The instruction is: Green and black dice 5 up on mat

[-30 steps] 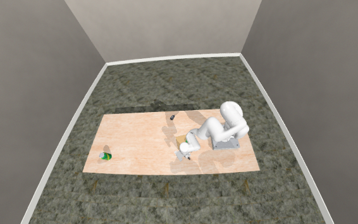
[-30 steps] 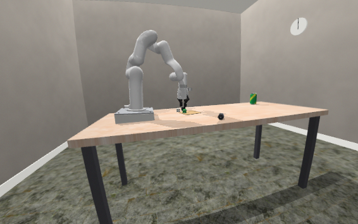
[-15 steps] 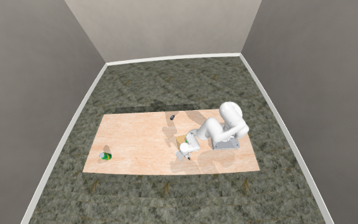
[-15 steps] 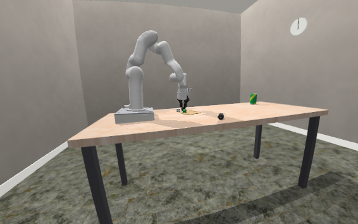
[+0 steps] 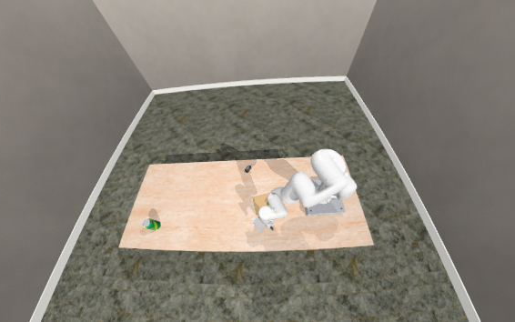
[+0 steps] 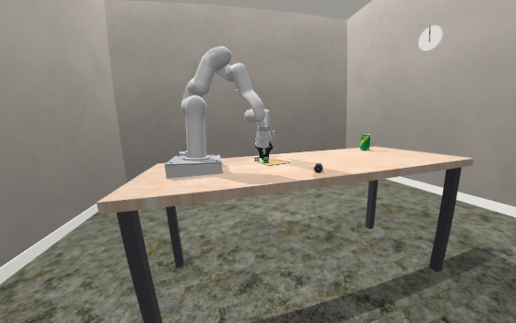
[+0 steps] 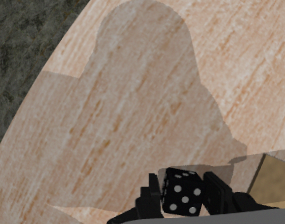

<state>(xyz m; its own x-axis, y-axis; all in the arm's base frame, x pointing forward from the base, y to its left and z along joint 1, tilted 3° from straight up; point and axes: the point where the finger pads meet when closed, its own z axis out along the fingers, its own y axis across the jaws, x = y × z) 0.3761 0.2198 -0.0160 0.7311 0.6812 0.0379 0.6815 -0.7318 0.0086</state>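
The black die lies 1 cm below my hand. From my hand the other things lie so: white die 5 cm to the right, 5 cm behind, 1 cm below; then green die 14 cm to the right, 1 cm below, 1 cm behind; then tan mat 13 cm to the right, 4 cm ahead, 2 cm below.
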